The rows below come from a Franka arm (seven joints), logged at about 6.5 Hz.
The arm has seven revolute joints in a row. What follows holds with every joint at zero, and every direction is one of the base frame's. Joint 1 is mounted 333.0 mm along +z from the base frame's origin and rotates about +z. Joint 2 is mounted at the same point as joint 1 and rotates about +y. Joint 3 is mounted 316.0 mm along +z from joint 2 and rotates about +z. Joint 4 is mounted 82.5 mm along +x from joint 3 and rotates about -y. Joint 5 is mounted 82.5 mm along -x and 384.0 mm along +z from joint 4 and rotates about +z. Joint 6 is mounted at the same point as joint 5 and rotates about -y. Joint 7 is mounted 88.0 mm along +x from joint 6 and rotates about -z. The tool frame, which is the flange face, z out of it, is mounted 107.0 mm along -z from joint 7; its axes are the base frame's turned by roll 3.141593, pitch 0.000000 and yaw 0.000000 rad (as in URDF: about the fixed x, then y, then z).
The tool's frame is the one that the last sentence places.
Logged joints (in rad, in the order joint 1, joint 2, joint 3, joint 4, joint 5, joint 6, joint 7), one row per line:
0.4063, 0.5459, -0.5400, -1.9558, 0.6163, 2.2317, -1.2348
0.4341, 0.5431, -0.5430, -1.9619, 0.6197, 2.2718, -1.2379
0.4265, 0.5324, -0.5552, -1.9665, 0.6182, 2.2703, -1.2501
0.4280, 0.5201, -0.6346, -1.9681, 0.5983, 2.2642, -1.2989
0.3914, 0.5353, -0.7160, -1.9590, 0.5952, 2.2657, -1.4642
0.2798, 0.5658, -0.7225, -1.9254, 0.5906, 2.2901, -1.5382
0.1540, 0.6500, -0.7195, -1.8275, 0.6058, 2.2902, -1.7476
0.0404, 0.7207, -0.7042, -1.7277, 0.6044, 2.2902, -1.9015
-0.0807, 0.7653, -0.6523, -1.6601, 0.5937, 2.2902, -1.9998
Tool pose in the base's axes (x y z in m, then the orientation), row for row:
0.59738, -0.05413, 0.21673, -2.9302, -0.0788, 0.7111
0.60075, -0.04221, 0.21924, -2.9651, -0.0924, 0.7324
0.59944, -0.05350, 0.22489, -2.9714, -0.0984, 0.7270
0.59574, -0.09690, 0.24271, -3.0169, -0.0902, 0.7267
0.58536, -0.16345, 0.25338, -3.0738, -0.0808, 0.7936
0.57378, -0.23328, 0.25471, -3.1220, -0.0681, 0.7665
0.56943, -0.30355, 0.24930, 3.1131, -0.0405, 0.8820
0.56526, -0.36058, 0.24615, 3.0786, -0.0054, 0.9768
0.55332, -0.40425, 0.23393, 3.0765, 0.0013, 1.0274
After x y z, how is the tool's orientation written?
As angles about the fixed x, y, z axes (roll, pitch, yaw), in radians.
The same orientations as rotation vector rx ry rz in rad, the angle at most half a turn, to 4 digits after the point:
-2.7295, -1.0266, -0.0001
-2.7442, -1.0653, -0.0338
-2.7504, -1.0595, -0.0463
-2.7941, -1.0714, -0.0598
-2.8086, -1.1814, -0.0737
-2.8717, -1.1590, -0.0865
2.8329, 1.3361, 0.0764
2.7271, 1.4487, 0.0530
2.6858, 1.5155, 0.0476

